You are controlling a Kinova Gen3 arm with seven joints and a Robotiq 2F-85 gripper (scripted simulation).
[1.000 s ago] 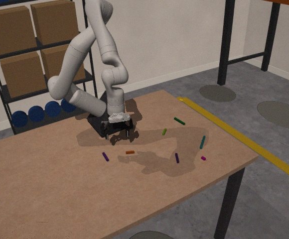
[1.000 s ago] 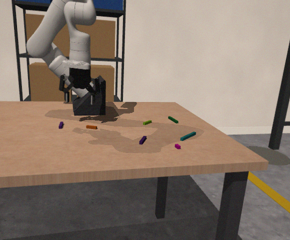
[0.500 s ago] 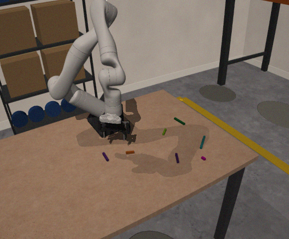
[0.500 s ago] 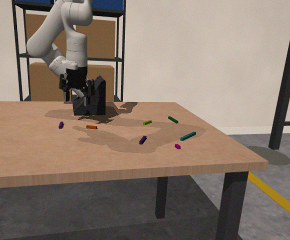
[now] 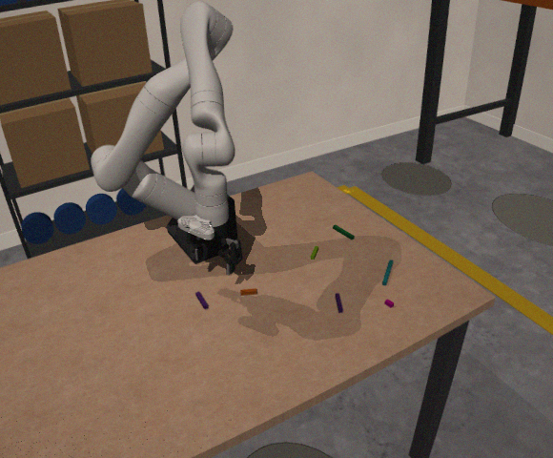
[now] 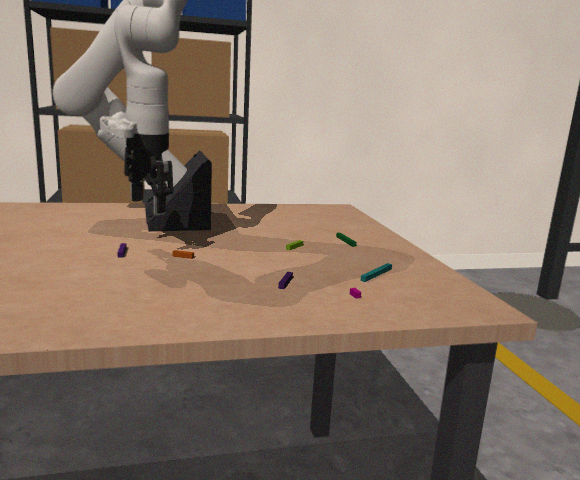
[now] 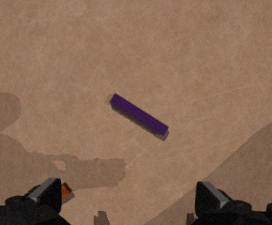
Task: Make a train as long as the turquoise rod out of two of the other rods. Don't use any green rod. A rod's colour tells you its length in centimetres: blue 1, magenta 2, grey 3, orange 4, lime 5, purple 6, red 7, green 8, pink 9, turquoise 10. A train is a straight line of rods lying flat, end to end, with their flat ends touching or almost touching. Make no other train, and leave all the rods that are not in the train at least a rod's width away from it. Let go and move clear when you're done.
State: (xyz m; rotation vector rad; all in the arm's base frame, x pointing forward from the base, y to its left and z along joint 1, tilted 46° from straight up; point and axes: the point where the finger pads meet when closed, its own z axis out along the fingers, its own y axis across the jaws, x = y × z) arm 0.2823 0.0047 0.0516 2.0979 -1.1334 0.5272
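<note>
The purple rod lies 9 cm below my hand, 5 cm to the right of it and 1 cm ahead of it. From my hand the other things lie so: orange rod: 9 cm below, 7 cm to the left, 4 cm ahead; lime rod: 30 cm to the left, 9 cm below, 3 cm behind; magenta rod: 35 cm to the left, 24 cm ahead, 9 cm below.
</note>
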